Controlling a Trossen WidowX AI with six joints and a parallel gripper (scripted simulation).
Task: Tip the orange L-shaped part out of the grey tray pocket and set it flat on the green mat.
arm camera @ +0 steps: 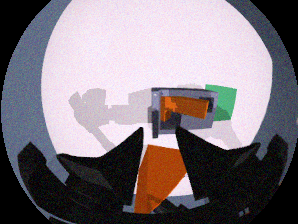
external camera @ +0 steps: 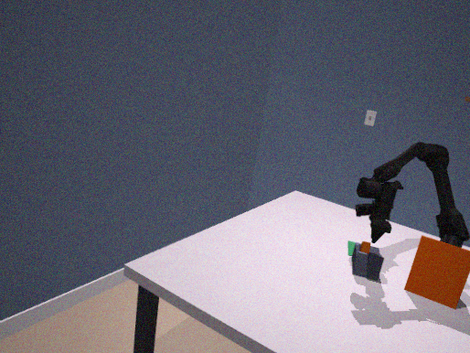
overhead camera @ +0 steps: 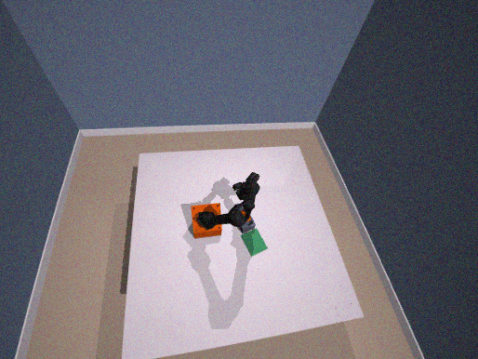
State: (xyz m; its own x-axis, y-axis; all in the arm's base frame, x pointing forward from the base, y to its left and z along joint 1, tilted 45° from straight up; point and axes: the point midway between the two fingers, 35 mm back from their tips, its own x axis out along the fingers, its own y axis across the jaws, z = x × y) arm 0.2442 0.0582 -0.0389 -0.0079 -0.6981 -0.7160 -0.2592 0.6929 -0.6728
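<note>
Now: the orange L-shaped part 4 cm to the right of my gripper tip and 10 cm below it. Round my gripper tip: green mat 5 cm ahead, 22 cm to the right, 16 cm below.
</note>
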